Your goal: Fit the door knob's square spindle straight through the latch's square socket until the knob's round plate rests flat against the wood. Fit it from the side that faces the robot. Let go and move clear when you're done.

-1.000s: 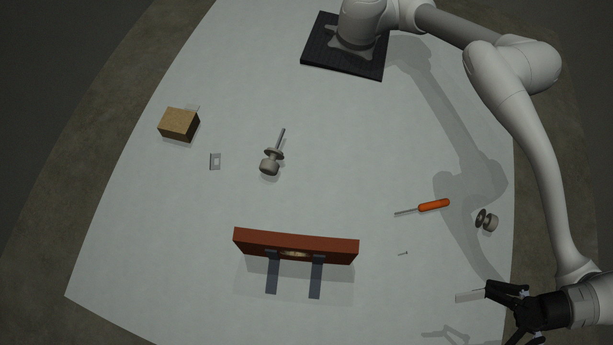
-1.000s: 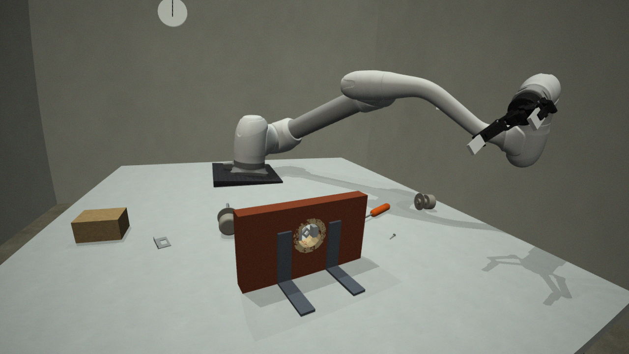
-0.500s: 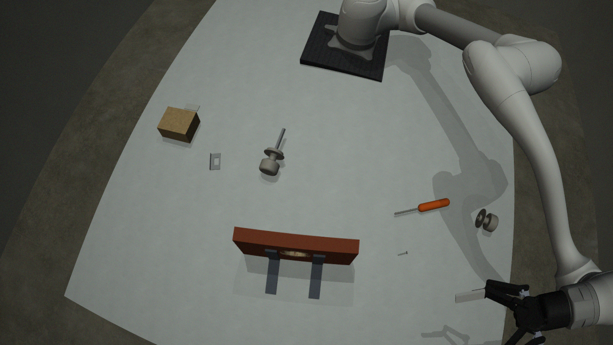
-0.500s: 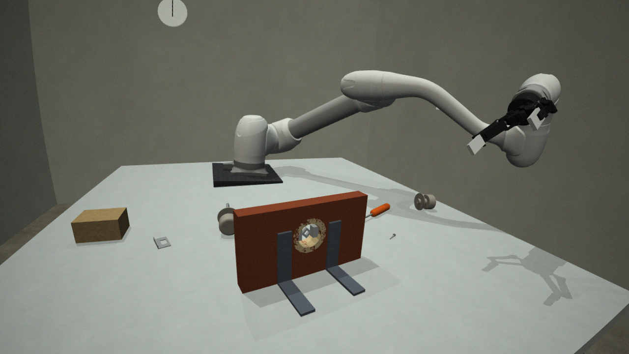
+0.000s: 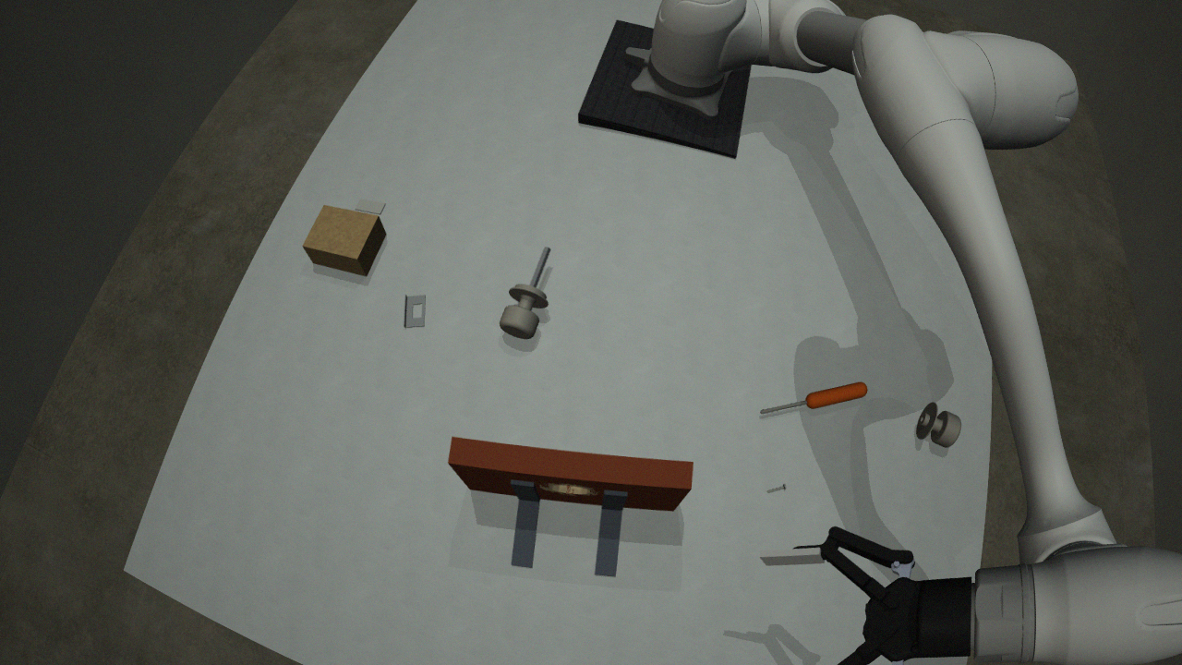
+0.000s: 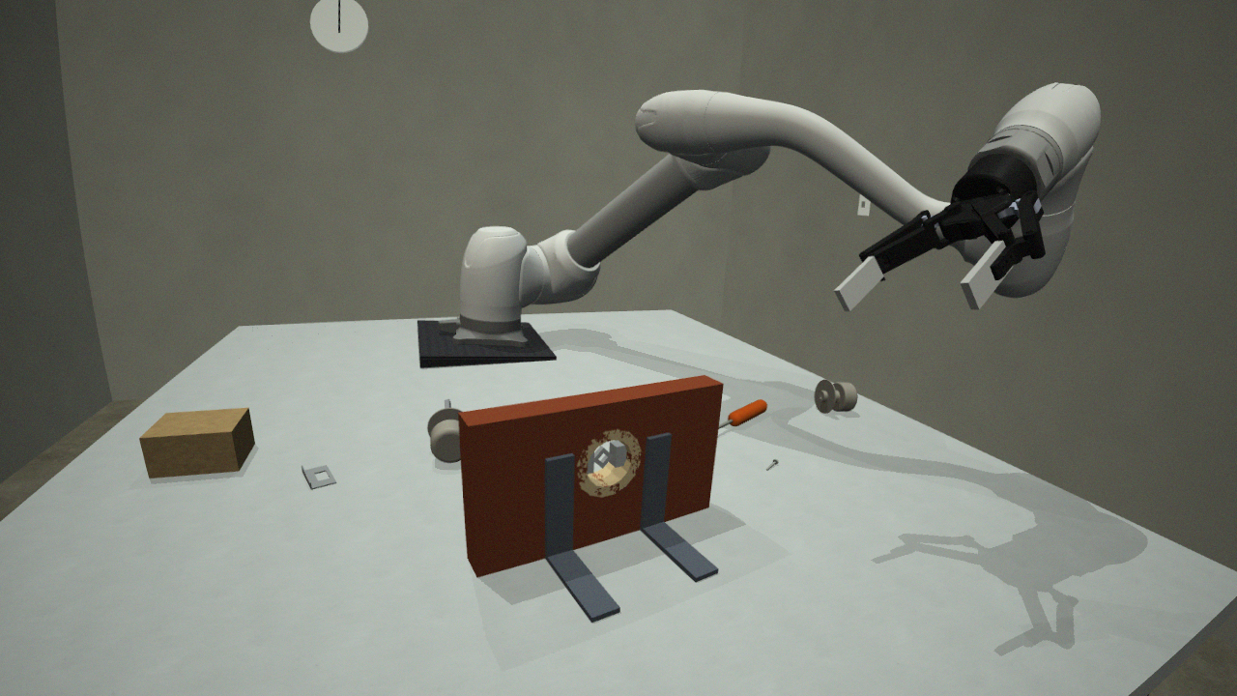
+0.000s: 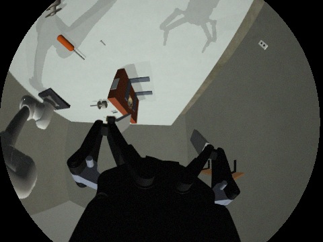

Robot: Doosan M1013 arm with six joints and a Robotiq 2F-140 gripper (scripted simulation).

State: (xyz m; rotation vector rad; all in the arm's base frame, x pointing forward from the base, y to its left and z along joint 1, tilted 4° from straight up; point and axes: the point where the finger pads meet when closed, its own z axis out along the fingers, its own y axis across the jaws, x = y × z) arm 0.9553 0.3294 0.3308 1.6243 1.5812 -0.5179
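My gripper is now 12 cm past the square socket, 26 cm to the left of it and 20 cm above it. The rest, counted from my hand: cardboard box 36 cm behind, 79 cm to the right, 27 cm below; then red-brown wood panel 12 cm behind, 26 cm to the right, 21 cm below; then orange-handled screwdriver 38 cm behind, 5 cm to the left, 29 cm below.
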